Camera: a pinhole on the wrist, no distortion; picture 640 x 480 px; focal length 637.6 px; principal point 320.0 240.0 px. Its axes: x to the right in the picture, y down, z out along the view. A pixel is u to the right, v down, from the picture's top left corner.
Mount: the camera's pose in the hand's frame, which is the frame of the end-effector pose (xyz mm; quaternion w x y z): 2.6 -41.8 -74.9 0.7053 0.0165 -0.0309 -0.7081
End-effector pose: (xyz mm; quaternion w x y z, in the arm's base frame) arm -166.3 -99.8 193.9 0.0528 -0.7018 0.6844 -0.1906
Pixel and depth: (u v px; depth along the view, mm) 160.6 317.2 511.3
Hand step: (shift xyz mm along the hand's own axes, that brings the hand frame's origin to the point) 30.7 96.3 436.7
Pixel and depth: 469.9 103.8 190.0
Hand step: -50.8 -82.4 112.8
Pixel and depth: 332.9 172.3 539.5
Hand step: -90.7 -41.5 459.7
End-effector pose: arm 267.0 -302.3 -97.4 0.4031 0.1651 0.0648 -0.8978
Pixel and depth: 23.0 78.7 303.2
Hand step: -93.6 105.9 219.6
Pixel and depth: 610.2 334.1 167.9
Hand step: 15.7 -114.8 95.8
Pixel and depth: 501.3 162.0 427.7
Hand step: -78.8 -154.5 350.7
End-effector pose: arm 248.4 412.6 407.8 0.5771 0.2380 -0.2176 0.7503
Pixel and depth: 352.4 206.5 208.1
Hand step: -22.3 -48.1 132.2
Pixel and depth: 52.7 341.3 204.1
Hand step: 21.7 47.8 129.1
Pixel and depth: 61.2 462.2 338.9
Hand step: 98.4 102.3 268.3
